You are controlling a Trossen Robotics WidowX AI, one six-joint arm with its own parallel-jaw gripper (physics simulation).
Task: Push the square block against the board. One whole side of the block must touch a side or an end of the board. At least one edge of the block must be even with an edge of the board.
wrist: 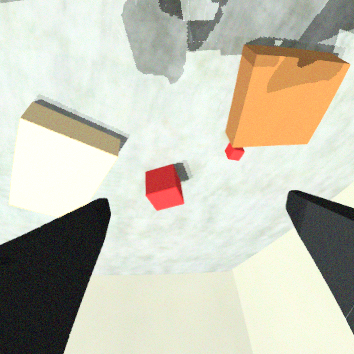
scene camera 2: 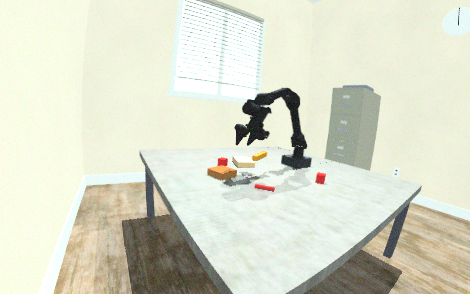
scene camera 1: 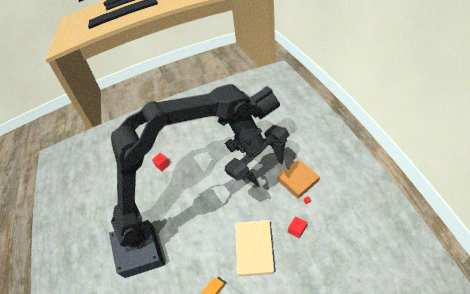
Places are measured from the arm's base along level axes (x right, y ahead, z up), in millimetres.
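Where they show: gripper, fingertip midpoint: (wrist: 198,202) (scene camera 2: 242,145) (scene camera 1: 270,174); arm's base, link origin: (scene camera 2: 298,157) (scene camera 1: 134,239).
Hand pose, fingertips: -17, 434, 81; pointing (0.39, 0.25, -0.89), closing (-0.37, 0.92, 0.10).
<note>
Each offset is from my fingertips to the centre of the thing, as dx, dy, dz.
The orange square block @[-24, +111, -123] (scene camera 1: 299,179) (scene camera 2: 222,173) (wrist: 290,107) lies flat on the table, apart from the board. The cream rectangular board @[+142, -106, -123] (scene camera 1: 255,247) (scene camera 2: 243,162) (wrist: 55,165) lies flat, nearer the bottom of scene view 1 and at the left of the wrist view. My gripper (scene camera 1: 269,174) (scene camera 2: 243,144) (wrist: 198,202) is open and empty. It hangs above the table, and its fingertips show just left of the block in scene view 1. Shadow falls on part of the block's top.
A red cube @[+133, +32, -118] (scene camera 1: 297,227) (scene camera 2: 222,161) (wrist: 164,188) lies between block and board, slightly aside. A tiny red cube @[+57, +103, -130] (scene camera 1: 307,200) (wrist: 234,151) lies near the block's corner. Another red cube @[-269, -302, -118] (scene camera 1: 160,162) (scene camera 2: 320,178), a red rod @[-240, +25, -130] (scene camera 2: 264,187) and a yellow-orange bar @[+264, -320, -122] (scene camera 1: 212,286) (scene camera 2: 259,156) lie elsewhere.
</note>
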